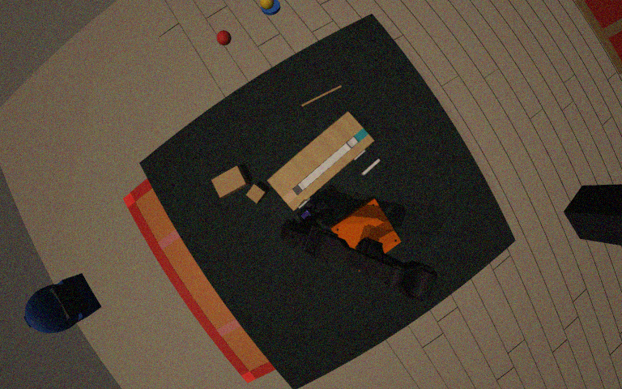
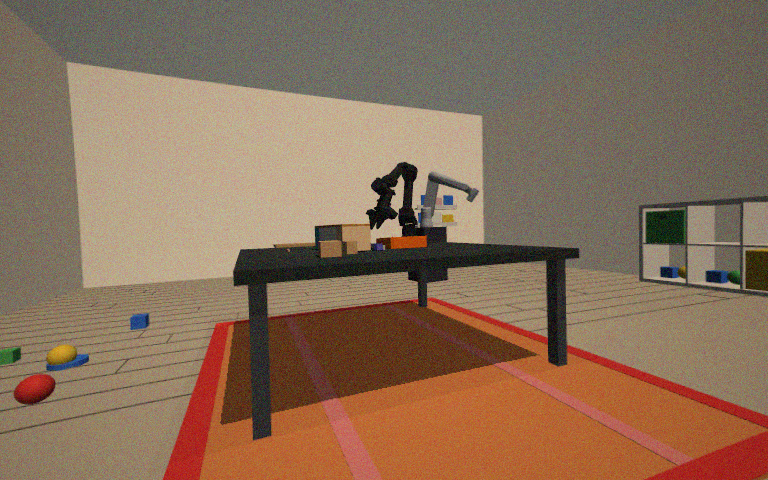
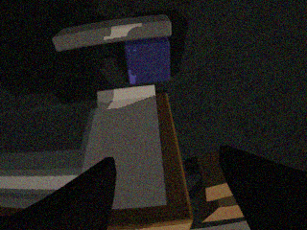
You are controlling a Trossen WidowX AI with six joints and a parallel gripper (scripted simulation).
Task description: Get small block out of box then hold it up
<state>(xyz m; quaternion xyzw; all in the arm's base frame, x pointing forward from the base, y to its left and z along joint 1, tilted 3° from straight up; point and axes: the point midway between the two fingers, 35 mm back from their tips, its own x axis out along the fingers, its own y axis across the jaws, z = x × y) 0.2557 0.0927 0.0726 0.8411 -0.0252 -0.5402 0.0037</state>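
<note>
My gripper tip is now 9 cm above the purple block and 2 cm past it. Also, from my gripper tip: box (19 cm to the right, 5 cm ahead, 4 cm below); then thin stick (39 cm to the right, 30 cm ahead, 10 cm below).
</note>
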